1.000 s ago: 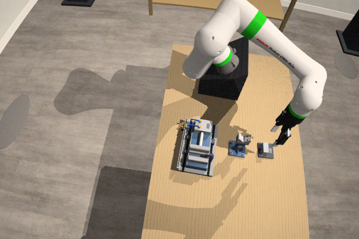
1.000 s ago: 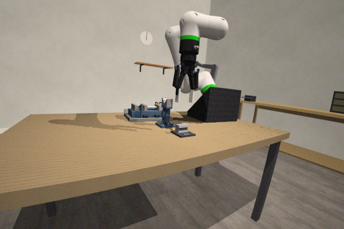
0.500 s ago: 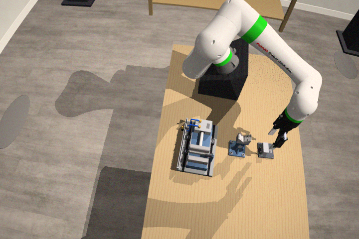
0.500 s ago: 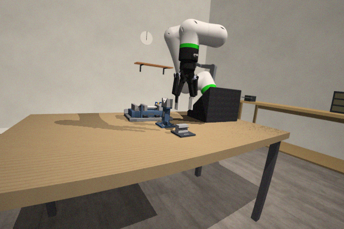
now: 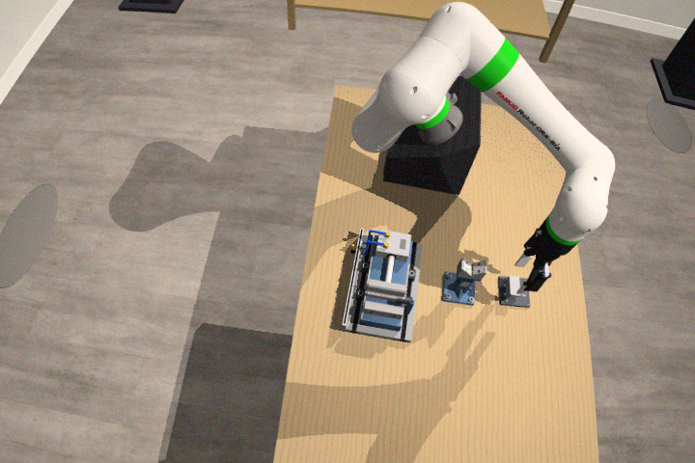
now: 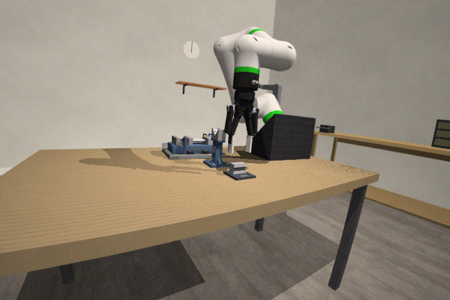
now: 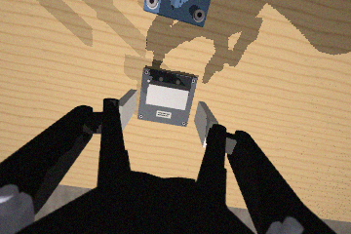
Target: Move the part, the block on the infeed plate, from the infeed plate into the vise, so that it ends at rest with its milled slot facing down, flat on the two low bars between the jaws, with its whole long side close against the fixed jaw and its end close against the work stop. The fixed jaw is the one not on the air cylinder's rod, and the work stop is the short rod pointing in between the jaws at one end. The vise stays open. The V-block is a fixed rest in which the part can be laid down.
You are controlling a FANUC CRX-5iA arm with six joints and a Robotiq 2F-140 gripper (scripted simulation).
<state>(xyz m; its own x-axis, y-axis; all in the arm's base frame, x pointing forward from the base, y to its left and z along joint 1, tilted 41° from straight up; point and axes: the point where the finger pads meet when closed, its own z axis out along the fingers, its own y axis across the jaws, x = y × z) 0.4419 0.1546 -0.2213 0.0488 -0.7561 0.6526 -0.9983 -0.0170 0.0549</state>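
Right now my hand is 10 mm to the right of the part and 90 mm above it. Round my hand: dark infeed plate (10 mm to the left, 110 mm below); V-block post (10 mm ahead, 150 mm to the right, 60 mm below); work stop (110 mm ahead, 320 mm to the right, 30 mm below).
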